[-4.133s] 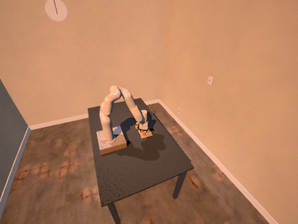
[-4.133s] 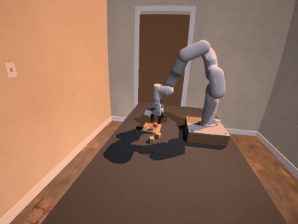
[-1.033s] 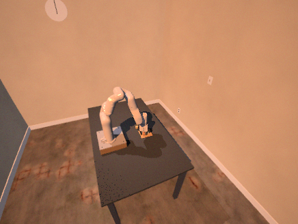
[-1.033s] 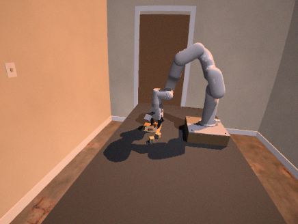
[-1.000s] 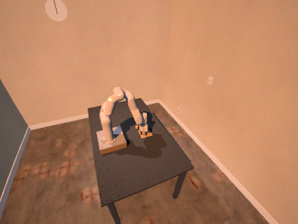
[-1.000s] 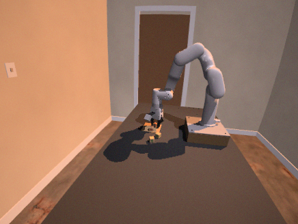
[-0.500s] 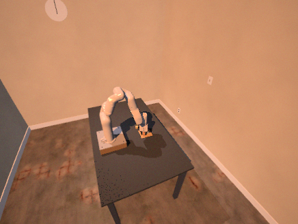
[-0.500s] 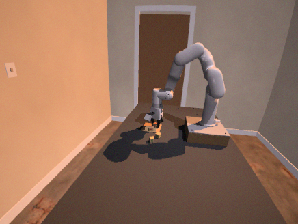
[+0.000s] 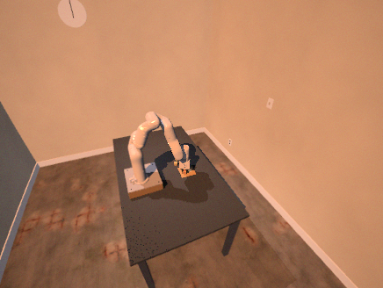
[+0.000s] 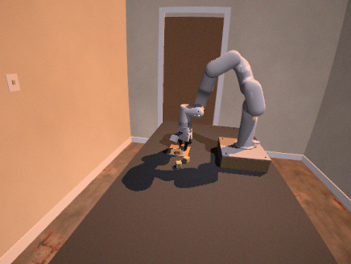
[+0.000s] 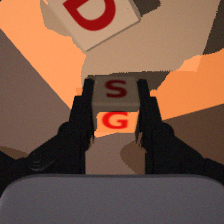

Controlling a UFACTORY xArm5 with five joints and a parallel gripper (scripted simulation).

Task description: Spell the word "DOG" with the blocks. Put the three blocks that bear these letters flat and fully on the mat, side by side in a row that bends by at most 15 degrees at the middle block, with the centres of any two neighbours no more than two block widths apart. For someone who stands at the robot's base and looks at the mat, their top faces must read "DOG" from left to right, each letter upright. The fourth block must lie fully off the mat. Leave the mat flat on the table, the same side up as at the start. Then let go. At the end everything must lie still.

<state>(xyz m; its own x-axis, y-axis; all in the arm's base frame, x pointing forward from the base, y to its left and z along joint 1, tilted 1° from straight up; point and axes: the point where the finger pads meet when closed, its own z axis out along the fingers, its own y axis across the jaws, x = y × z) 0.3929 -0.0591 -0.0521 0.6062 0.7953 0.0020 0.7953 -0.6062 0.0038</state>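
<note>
The orange mat is 30 mm ahead of my hand, 10 mm to the left of it and 20 mm below it.
</note>
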